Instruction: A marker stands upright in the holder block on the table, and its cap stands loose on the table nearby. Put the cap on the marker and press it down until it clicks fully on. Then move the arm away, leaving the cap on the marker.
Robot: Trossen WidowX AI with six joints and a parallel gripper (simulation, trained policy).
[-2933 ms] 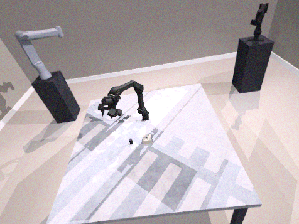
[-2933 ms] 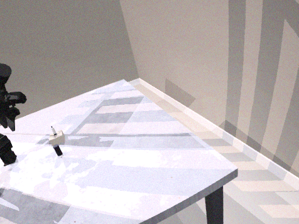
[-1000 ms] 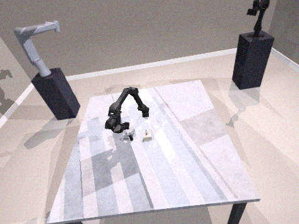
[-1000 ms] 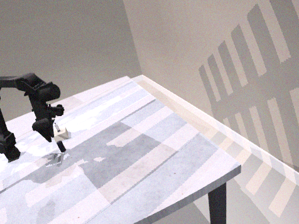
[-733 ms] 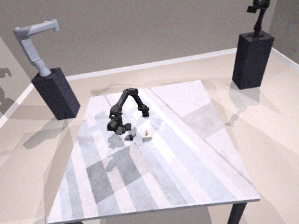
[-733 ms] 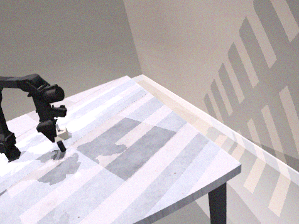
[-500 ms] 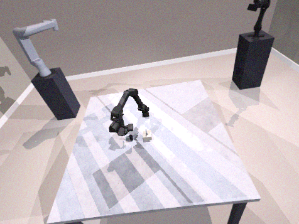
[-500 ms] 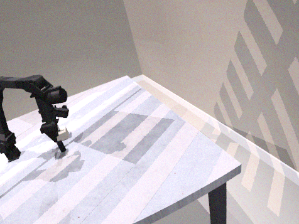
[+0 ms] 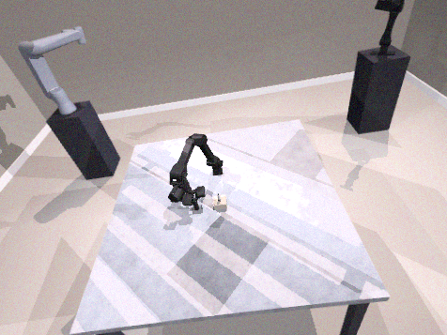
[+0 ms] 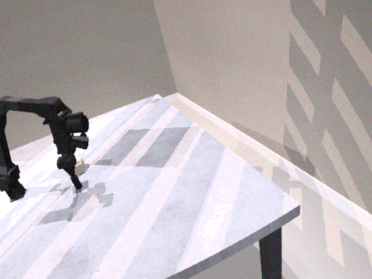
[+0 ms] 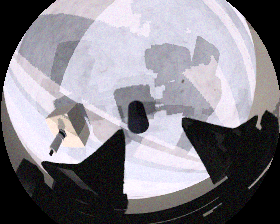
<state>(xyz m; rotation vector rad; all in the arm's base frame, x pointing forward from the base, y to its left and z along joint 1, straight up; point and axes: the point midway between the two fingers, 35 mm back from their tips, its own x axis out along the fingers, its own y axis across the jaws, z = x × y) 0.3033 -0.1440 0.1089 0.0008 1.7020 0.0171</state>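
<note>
Right now the dark cap is 10 mm behind my gripper tip, 20 mm to the left of it and 50 mm below it. Round my gripper tip: pale holder block 20 mm behind, 150 mm to the left, 60 mm below.
</note>
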